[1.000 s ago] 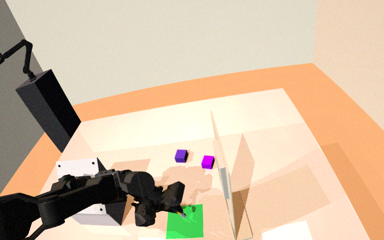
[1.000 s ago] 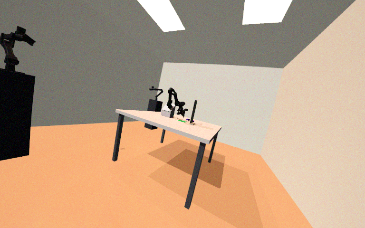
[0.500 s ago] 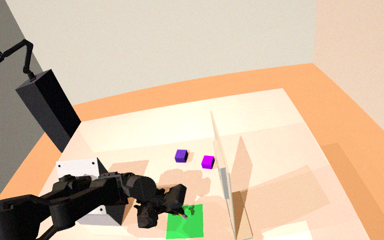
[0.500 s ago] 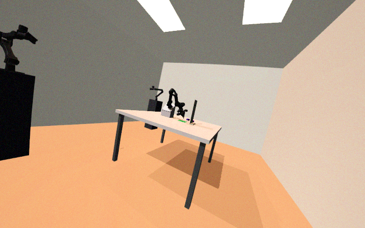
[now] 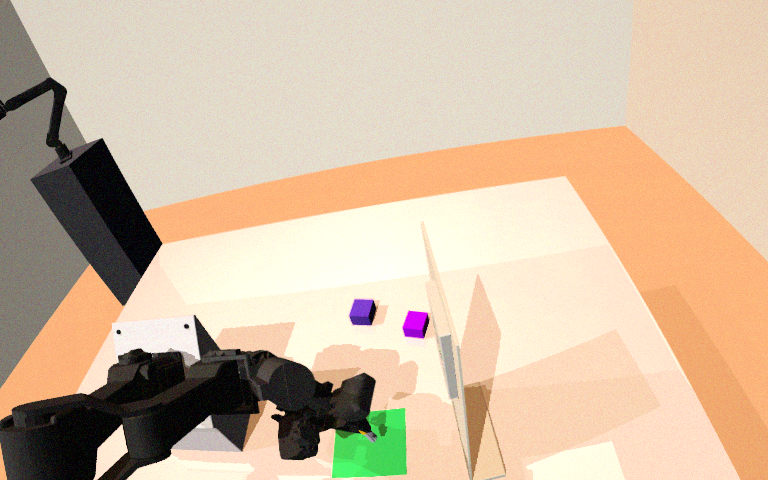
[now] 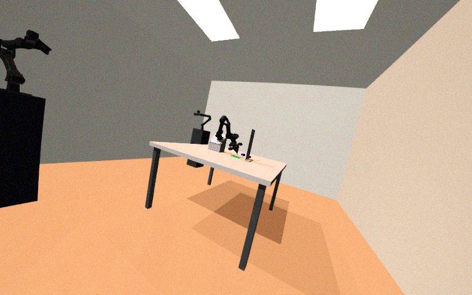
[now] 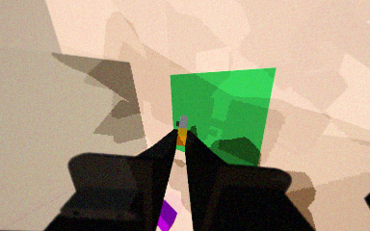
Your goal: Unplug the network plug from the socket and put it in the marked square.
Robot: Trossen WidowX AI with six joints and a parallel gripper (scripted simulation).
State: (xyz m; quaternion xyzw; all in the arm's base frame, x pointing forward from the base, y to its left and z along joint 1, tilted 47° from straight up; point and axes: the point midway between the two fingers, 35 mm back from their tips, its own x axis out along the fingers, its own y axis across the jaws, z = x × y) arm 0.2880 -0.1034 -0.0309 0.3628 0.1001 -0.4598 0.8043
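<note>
My gripper tip is 1 cm past the green marked square and 5 cm above it. Round my gripper tip: upright panel (15 cm ahead, 1 cm to the right, 12 cm above); network plug (right at my gripper tip).
</note>
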